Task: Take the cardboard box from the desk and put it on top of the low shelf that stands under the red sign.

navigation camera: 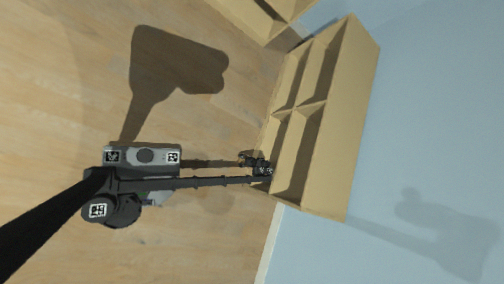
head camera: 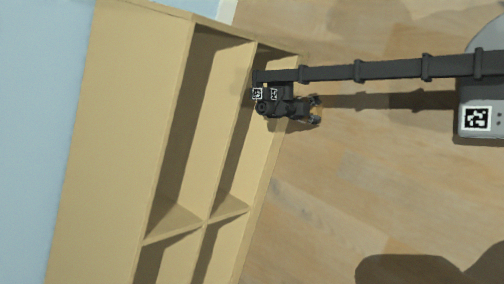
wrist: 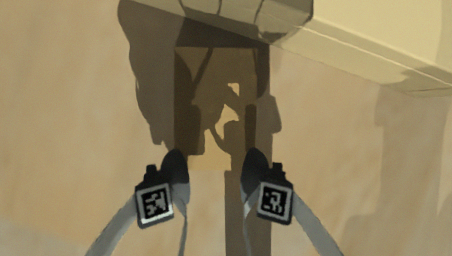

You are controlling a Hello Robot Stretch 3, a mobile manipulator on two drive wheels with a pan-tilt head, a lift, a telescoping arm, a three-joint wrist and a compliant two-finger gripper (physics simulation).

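Where they show: gripper, fingertip midpoint: (navigation camera: pixel 239 160) (head camera: pixel 317 110); robot's base at its link origin: (navigation camera: pixel 144 155).
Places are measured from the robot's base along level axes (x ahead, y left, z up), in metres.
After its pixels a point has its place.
The cardboard box (head camera: pixel 319 111) @[x -0.019, y -0.609, z 0.024 m] (wrist: pixel 215 75) is a small tan box low down at the foot of the shelf unit. In the wrist view it lies in line with the fingers, partly in shadow. My gripper (head camera: pixel 314 110) @[x -0.022, y -0.609, z 0.042 m] (navigation camera: pixel 242 160) @[x -0.022, y -0.609, z 0.042 m] (wrist: pixel 215 167) @[x -0.022, y -0.609, z 0.042 m] is closed in on the near end of the box, with one fingertip at each side. A wooden shelf unit (head camera: pixel 112 125) @[x 0.038, y -0.956, z 0.610 m] (navigation camera: pixel 345 130) @[x 0.198, y -1.009, z 0.611 m] (wrist: pixel 395 35) with several open compartments stands against the blue wall, right beside the gripper. No red sign and no desk show in these views.
A second wooden shelf unit (navigation camera: pixel 250 25) @[x 0.991, y -0.626, z 0.080 m] stands at the top of the navigation view, near the first. My extended arm (head camera: pixel 390 70) @[x -0.100, y -0.274, z 0.401 m] (navigation camera: pixel 200 181) @[x -0.098, y -0.224, z 0.401 m] reaches from the base (head camera: pixel 472 131) @[x 0.032, y -0.137, z 0.159 m] (navigation camera: pixel 145 172) @[x -0.081, y -0.007, z 0.160 m] to the shelf unit's front. The blue wall (head camera: pixel 30 150) @[x 0.117, y -1.201, z 0.703 m] (navigation camera: pixel 425 125) @[x 0.225, y -1.238, z 0.892 m] is behind the shelf.
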